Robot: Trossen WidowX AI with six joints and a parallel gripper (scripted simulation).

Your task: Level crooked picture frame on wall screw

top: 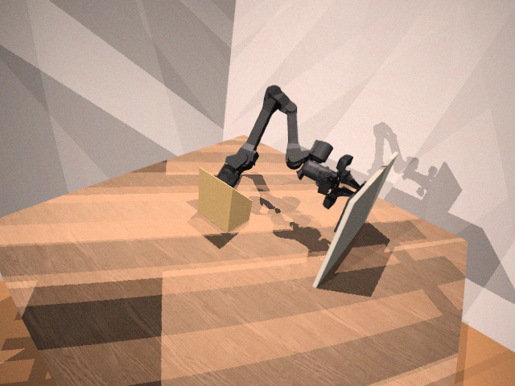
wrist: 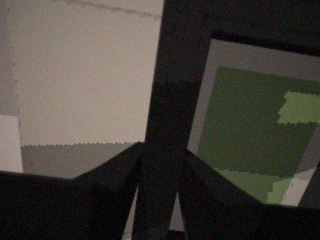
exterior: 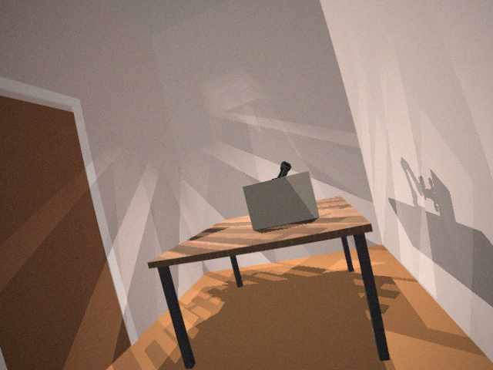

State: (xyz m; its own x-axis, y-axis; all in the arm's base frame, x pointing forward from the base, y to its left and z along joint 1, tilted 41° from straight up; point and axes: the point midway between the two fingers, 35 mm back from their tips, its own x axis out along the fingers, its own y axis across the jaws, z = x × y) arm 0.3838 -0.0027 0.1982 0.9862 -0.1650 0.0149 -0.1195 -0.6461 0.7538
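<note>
The picture frame is 50 mm below my gripper tip. The rest, counted from my gripper tip: grey wall panel: 70 mm below, 10 mm to the left, 10 mm ahead.
</note>
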